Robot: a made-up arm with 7 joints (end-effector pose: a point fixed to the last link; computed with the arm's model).
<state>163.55 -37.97 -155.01 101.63 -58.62 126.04 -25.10</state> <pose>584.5 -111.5 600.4 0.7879 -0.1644 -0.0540 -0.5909</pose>
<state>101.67 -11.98 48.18 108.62 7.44 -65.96 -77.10</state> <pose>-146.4 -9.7 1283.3 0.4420 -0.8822 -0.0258 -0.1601</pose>
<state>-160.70 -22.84 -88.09 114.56 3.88 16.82 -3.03</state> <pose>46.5 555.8 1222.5 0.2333 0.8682 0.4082 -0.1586</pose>
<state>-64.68 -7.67 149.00 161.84 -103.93 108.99 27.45</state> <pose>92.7 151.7 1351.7 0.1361 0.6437 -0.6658 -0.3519</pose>
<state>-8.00 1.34 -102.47 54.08 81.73 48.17 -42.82</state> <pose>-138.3 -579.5 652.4 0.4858 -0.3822 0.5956 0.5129</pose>
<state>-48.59 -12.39 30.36 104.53 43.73 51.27 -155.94</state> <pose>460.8 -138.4 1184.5 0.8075 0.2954 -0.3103 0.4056</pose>
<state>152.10 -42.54 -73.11 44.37 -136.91 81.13 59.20</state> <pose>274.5 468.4 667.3 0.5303 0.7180 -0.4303 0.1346</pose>
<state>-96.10 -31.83 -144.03 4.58 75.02 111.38 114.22</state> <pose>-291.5 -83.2 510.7 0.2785 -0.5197 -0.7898 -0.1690</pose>
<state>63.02 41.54 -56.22 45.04 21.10 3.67 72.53</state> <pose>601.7 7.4 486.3 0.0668 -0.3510 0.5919 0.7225</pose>
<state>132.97 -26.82 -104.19 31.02 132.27 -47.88 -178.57</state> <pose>206.4 -45.6 506.6 0.8773 0.3440 0.0400 -0.3323</pose>
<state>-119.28 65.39 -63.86 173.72 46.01 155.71 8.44</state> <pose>-398.5 -536.2 665.4 0.5372 0.1578 0.0684 0.8257</pose>
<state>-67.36 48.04 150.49 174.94 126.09 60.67 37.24</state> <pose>156.9 -676.3 1218.3 0.0105 -0.1931 -0.9620 -0.1928</pose>
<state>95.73 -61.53 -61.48 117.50 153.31 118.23 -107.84</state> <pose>295.7 -516.2 1147.6 0.6290 -0.4524 -0.1278 -0.6192</pose>
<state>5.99 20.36 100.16 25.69 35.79 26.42 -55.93</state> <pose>-126.8 266.8 507.5 0.7665 0.3822 0.5151 0.0323</pose>
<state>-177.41 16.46 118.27 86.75 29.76 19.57 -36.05</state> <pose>177.8 -509.8 1066.9 0.0383 0.5233 -0.7571 -0.3892</pose>
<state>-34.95 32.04 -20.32 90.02 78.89 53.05 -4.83</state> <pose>477.2 -581.6 626.8 0.3599 -0.4839 0.2741 0.7491</pose>
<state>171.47 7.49 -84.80 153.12 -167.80 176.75 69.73</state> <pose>-29.2 -14.4 1214.7 0.6171 -0.0646 0.5680 0.5408</pose>
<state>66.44 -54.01 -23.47 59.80 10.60 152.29 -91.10</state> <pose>121.1 -40.2 801.8 0.6758 0.2644 0.6656 0.1741</pose>
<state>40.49 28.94 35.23 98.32 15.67 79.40 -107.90</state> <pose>229.7 563.8 673.6 0.5961 0.3958 0.5480 0.4332</pose>
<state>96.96 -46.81 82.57 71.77 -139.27 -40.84 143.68</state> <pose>-310.9 -261.4 562.5 0.3775 0.4152 0.5296 0.6361</pose>
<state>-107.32 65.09 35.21 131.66 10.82 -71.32 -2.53</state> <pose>-188.0 -704.3 815.3 0.2739 -0.0695 0.9446 -0.1670</pose>
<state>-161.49 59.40 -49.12 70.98 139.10 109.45 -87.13</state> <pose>-637.3 93.8 400.2 0.4463 0.0275 0.8941 0.0271</pose>
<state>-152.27 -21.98 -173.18 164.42 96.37 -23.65 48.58</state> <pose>438.0 72.9 1255.4 0.6514 -0.4379 -0.4720 0.4014</pose>
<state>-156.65 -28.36 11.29 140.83 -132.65 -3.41 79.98</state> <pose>59.6 -183.5 1370.0 0.4562 -0.5888 -0.6660 0.0413</pose>
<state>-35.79 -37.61 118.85 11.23 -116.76 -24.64 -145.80</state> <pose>-150.1 49.1 355.4 0.4471 0.3347 -0.4386 -0.7041</pose>
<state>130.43 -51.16 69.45 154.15 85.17 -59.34 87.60</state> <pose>259.6 -309.4 1145.5 0.1499 -0.7615 0.4608 -0.4305</pose>
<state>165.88 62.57 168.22 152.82 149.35 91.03 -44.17</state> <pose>-644.8 267.3 1095.3 0.3573 0.6288 0.2425 0.6467</pose>
